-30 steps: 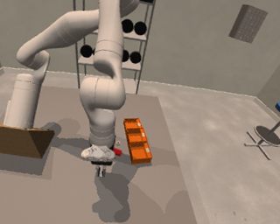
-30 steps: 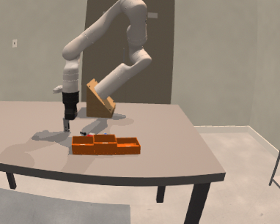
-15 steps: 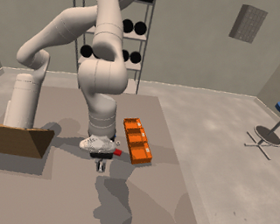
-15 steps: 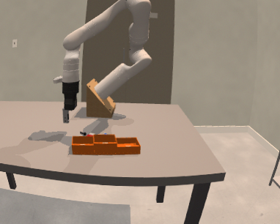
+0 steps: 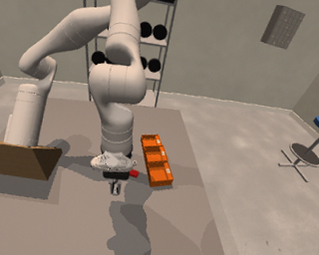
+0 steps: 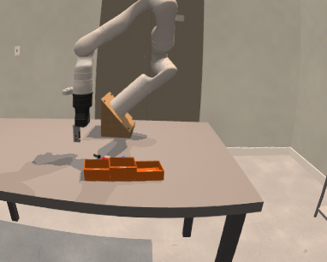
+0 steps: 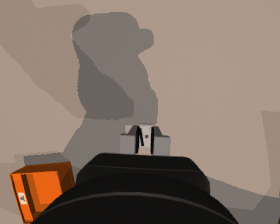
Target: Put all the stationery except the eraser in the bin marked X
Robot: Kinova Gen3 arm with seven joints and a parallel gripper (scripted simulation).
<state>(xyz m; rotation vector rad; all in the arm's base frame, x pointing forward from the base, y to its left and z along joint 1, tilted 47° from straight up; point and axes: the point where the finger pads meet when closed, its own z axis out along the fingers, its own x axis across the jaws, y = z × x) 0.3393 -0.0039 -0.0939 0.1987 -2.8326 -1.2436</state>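
Right now my hand is 200 mm to the right of the orange bin, 110 mm short of it and 60 mm above it. The rest, counted from my hand: small ring 170 mm to the left, 70 mm below, 40 mm ahead; then white eraser 120 mm to the left, 70 mm below, 20 mm ahead; then black bolt 80 mm to the left, 70 mm below, 10 mm behind.
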